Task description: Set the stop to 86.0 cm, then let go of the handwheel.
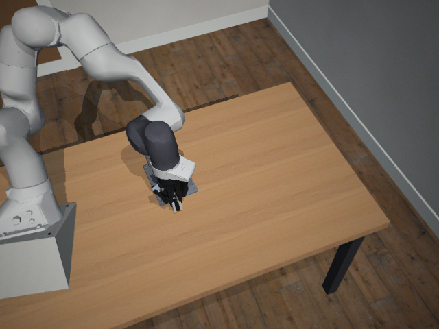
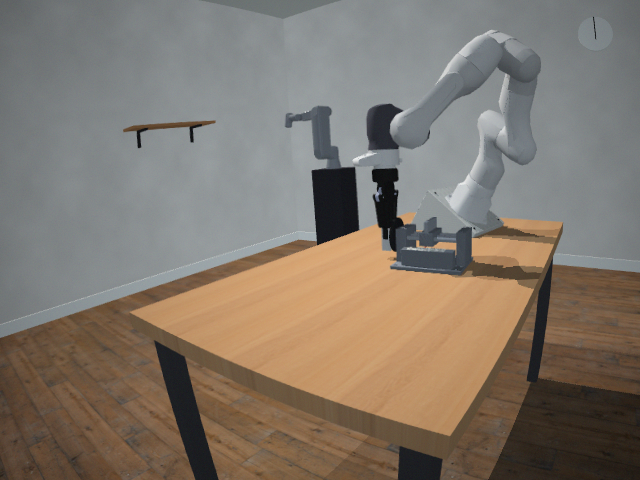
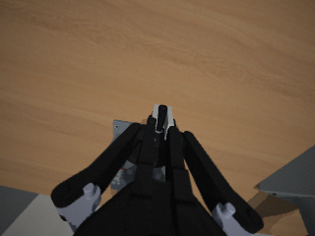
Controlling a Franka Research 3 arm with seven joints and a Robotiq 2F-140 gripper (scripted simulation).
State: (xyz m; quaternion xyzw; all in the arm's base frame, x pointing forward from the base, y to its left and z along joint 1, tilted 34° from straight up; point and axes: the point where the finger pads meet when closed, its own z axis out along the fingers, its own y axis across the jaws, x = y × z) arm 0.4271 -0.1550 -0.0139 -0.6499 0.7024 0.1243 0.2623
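The sliding stop block is 140 mm to the left of my hand, 30 mm ahead of it and 30 mm above it. Round my hand: black handwheel 20 mm to the left, 10 mm below.
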